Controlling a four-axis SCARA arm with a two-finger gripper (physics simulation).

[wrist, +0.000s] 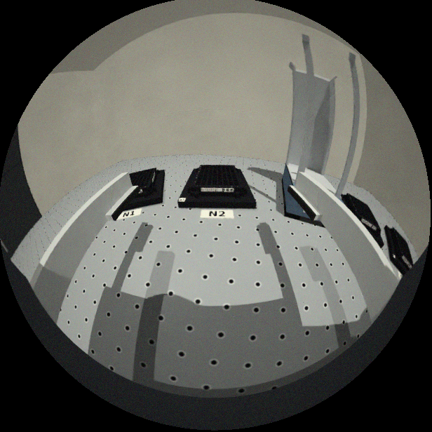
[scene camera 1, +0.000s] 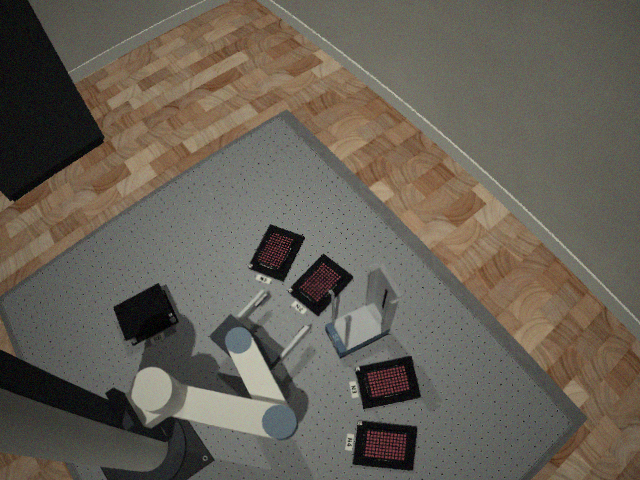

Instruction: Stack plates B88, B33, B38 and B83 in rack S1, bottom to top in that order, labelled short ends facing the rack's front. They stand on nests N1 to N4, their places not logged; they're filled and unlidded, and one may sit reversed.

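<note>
My gripper is open and empty, low over the table, its fingers pointing at nest N2 and short of it. The filled, unlidded plate on N2 is centred between the fingers in the wrist view; its near short end bears a label too blurred to read surely. The plate on N1 is left of it, partly behind a finger in the wrist view. Plates on N3 and N4 lie further right. Rack S1 shows a bare pale floor.
Rack S1's tall back panel and thin posts rise right of N2, close to the right finger. A black stack-like object stands left of the arm. A large dark box is beyond the table.
</note>
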